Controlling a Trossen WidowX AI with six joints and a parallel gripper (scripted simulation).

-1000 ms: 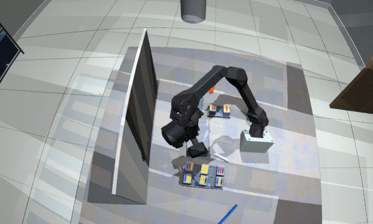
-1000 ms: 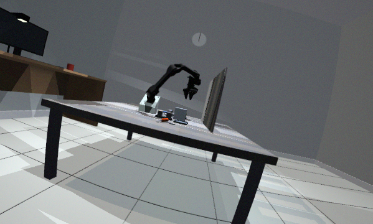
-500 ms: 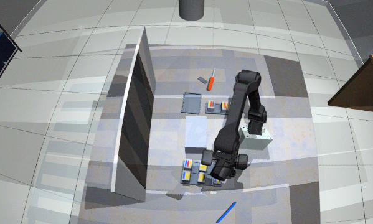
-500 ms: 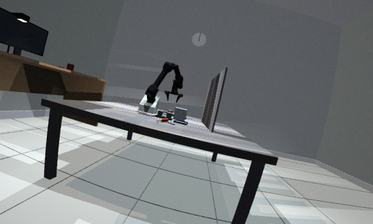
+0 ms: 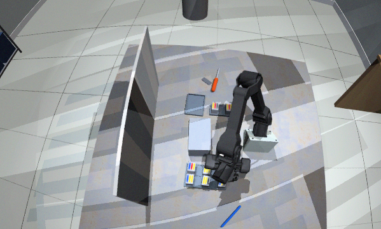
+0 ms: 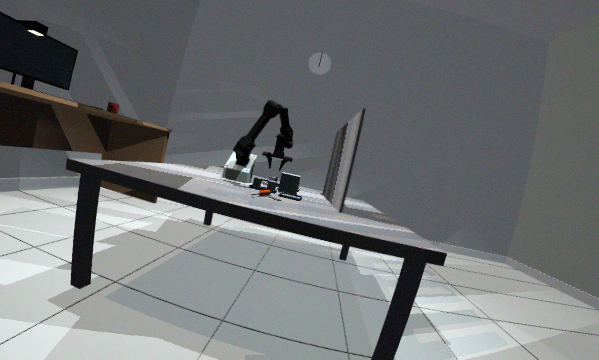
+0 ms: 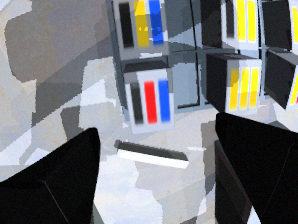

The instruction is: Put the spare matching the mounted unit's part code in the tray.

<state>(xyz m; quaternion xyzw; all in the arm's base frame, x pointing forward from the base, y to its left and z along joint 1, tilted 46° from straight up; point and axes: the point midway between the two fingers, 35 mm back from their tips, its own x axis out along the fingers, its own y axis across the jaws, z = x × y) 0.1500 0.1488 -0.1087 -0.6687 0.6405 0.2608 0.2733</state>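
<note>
Now: gripper tip 6 cm above the grey spare block. Round my gripper tip: mounted unit: 14 cm to the right, 13 cm ahead, 5 cm below; flat grey tray: 36 cm to the right, 19 cm ahead, 9 cm below; blue pen: 22 cm to the left, 9 cm below, 7 cm behind.
</note>
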